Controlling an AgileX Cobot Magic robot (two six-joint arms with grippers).
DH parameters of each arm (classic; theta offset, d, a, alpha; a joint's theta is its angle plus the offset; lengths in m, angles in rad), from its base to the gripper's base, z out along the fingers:
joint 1: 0 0.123 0 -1.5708
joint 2: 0.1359 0 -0.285 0
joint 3: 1.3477 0 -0.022 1.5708
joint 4: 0 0.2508 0 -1.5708
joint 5: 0 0 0.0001 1.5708
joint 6: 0 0.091 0 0
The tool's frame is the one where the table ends.
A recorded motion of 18 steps. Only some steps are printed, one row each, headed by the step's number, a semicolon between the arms.
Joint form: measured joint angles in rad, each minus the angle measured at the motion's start. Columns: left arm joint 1, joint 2, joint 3, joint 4, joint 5, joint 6; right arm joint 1, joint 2, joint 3, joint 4, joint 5, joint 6.
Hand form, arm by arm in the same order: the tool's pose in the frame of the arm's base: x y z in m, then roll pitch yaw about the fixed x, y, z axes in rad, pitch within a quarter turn. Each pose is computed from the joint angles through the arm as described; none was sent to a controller.
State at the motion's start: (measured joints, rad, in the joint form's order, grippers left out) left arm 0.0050 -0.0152 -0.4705 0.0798 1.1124 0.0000; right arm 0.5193 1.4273 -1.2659 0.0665 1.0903 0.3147
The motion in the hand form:
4: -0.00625 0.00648 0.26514 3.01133 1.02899 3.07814; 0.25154 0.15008 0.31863 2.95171 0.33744 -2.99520
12: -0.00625 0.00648 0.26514 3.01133 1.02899 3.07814; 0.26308 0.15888 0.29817 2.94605 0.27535 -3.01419
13: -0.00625 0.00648 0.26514 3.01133 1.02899 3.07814; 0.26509 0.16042 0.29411 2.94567 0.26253 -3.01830
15: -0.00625 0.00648 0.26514 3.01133 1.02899 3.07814; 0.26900 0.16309 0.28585 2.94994 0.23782 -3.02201
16: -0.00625 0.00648 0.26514 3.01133 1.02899 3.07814; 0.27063 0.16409 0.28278 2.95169 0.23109 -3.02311
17: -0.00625 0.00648 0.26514 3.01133 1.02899 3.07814; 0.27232 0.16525 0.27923 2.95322 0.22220 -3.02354
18: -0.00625 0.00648 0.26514 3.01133 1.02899 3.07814; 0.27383 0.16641 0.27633 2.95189 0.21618 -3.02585
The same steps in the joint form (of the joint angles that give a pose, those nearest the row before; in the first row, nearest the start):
4: 0.0000 0.0000 0.0000 0.0000 0.0000 0.0000; 0.0009 0.0337 -0.0009 -0.0020 -0.0070 0.0074
12: 0.0000 0.0000 0.0000 0.0000 0.0000 0.0000; 0.0011 0.1039 -0.0008 0.0219 -0.0227 0.0212
13: 0.0000 0.0000 0.0000 0.0000 0.0000 0.0000; 0.0011 0.1174 -0.0008 0.0263 -0.0247 0.0244
15: 0.0000 0.0000 0.0000 0.0000 0.0000 0.0000; 0.0011 0.1442 -0.0008 0.0311 -0.0275 0.0281
16: 0.0000 0.0000 0.0000 0.0000 0.0000 0.0000; 0.0011 0.1542 -0.0009 0.0320 -0.0307 0.0292
17: 0.0000 0.0000 0.0000 0.0000 0.0000 0.0000; 0.0011 0.1656 -0.0008 0.0342 -0.0334 0.0292
18: 0.0000 0.0000 0.0000 0.0000 0.0000 0.0000; 0.0011 0.1752 -0.0009 0.0378 -0.0380 0.0299

